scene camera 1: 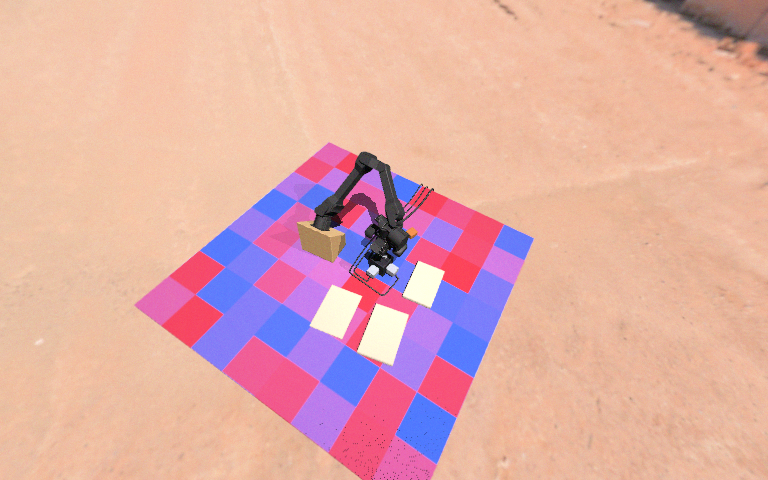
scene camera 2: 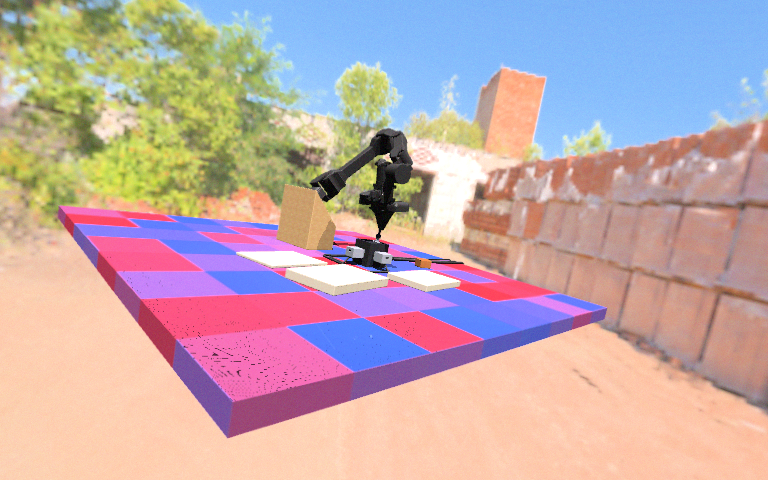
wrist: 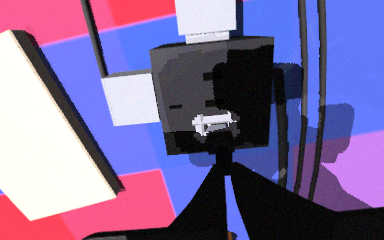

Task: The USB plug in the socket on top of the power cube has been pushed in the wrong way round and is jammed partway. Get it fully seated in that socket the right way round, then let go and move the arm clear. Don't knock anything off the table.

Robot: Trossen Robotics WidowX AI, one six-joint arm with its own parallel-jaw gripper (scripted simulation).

Observation:
My gripper (scene camera 2: 381, 230) holds a USB plug (wrist: 220, 142). I also see a dark power cube (scene camera 2: 368, 245).
My gripper also shows in the wrist view (wrist: 225, 170). The dark power cube also shows in the wrist view (wrist: 212, 78).

